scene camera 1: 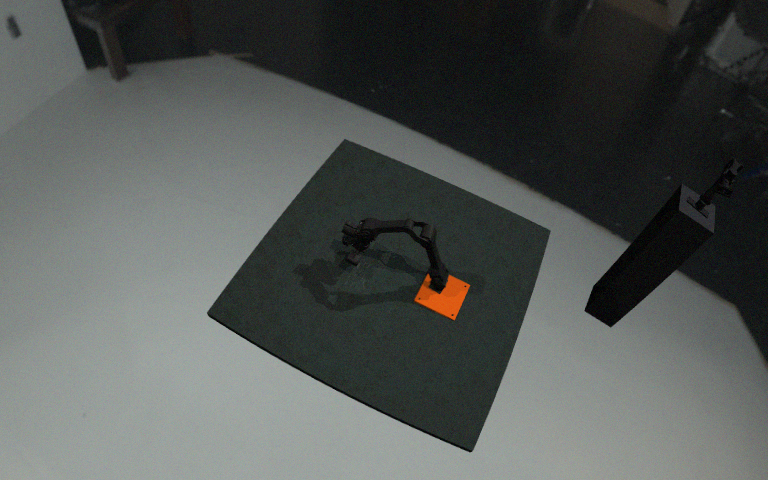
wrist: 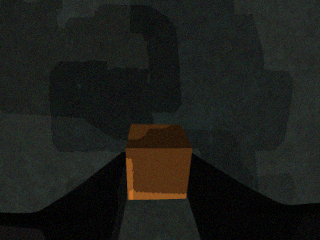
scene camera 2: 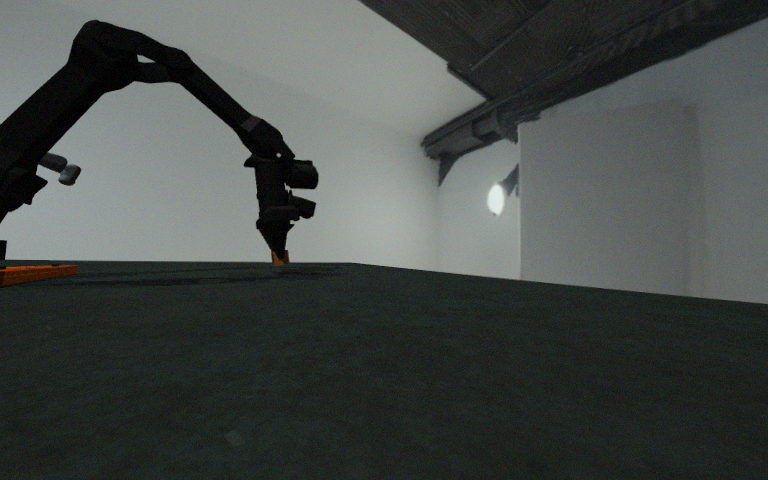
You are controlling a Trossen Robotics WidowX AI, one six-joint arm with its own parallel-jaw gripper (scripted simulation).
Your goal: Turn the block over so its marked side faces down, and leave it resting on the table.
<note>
My gripper holds a block.
My gripper also shows in the wrist view.
</note>
